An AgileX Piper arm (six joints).
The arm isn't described. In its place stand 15 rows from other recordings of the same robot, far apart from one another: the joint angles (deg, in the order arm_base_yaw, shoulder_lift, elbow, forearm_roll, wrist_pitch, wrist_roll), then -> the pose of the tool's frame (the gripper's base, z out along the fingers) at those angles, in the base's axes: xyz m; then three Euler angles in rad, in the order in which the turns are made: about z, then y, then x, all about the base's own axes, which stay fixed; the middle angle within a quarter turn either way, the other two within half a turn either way.
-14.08, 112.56, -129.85, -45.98, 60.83, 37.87 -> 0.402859 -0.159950 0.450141 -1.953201 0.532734 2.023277
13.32, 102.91, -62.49, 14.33, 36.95, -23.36 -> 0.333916 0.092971 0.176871 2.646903 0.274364 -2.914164
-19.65, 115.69, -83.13, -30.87, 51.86, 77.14 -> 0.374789 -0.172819 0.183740 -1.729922 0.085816 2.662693
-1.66, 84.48, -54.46, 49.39, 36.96, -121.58 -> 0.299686 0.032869 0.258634 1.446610 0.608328 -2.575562
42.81, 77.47, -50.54, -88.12, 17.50, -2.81 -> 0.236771 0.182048 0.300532 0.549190 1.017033 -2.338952
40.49, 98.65, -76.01, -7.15, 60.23, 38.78 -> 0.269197 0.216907 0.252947 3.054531 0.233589 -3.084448
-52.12, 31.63, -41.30, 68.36, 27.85, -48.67 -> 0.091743 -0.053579 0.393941 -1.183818 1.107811 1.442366
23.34, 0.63, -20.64, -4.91, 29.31, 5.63 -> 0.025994 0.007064 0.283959 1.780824 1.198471 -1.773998
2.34, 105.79, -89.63, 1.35, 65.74, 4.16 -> 0.384489 0.017668 0.268647 -3.106215 0.227531 -3.110060
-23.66, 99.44, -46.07, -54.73, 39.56, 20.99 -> 0.245717 -0.159318 0.147741 -3.108659 0.008617 2.533267
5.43, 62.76, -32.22, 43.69, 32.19, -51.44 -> 0.191118 0.051805 0.238635 2.522697 0.594341 -2.605947
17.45, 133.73, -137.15, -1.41, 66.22, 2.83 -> 0.493281 0.152910 0.281838 2.837977 0.541026 -2.979558
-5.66, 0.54, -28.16, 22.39, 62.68, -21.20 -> -0.004124 0.031356 0.277497 2.549011 1.032730 -2.620838
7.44, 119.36, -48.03, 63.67, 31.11, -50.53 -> 0.297055 0.081290 0.049628 3.120748 0.072757 -2.643481
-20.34, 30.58, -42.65, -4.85, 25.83, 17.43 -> 0.092293 -0.037788 0.380792 -1.698115 1.151722 1.950621
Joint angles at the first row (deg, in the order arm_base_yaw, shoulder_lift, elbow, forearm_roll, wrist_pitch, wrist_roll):
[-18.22 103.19 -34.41 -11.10 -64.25 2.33]
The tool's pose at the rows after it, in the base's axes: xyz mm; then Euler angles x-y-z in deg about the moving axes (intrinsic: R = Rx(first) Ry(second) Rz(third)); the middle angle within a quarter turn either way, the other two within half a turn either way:
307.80 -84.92 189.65 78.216 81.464 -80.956
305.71 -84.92 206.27 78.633 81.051 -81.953
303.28 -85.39 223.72 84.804 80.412 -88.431
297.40 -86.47 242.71 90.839 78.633 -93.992
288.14 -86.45 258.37 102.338 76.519 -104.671
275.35 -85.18 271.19 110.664 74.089 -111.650
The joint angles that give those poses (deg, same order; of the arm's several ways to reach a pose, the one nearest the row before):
[-18.22 99.97 -34.41 -11.10 -62.77 2.82]
[-18.22 96.28 -35.13 -11.10 -58.42 2.97]
[-18.22 92.35 -36.28 -10.96 -52.45 3.31]
[-18.22 87.84 -37.27 -9.58 -45.81 3.52]
[-18.22 83.12 -37.91 -8.26 -37.63 3.65]
[-18.22 78.32 -37.91 -6.55 -30.01 3.65]

